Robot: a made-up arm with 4 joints.
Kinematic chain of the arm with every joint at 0, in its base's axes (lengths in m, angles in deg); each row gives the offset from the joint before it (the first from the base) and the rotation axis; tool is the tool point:
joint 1: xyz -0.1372 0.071 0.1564 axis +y
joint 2: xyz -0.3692 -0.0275 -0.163 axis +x
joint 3: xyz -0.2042 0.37 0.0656 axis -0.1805 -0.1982 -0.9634
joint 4: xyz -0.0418 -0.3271 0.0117 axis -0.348 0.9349 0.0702
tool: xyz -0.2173 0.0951 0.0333
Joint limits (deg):
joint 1: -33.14..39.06
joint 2: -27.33..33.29
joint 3: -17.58..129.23
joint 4: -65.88..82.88
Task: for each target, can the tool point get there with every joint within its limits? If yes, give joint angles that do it. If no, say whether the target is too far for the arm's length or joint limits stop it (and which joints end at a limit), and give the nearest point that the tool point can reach.
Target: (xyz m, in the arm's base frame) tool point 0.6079 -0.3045 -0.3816
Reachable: no: joint limits stop it (at a limit: joint 1, joint 2, joint 3, joint 4) | nearest point -0.5750 0.1377 -0.4622 | short by 1.265 m
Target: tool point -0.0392 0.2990 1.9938
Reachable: no: too far | nearest point -0.5473 0.3993 0.8789 | short by 1.229 m
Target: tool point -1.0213 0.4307 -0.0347
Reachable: yes | joints -3.87 8.02 49.01 -33.82
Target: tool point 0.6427 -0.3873 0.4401
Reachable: no: joint limits stop it (at a limit: joint 1, joint 2, joint 3, joint 4) | nearest point -0.5162 0.0375 0.6390 | short by 1.250 m
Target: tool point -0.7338 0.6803 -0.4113
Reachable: yes | joints -16.86 -16.49 106.21 -0.36
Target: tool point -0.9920 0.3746 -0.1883
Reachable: yes | joints -24.34 14.55 42.43 10.61
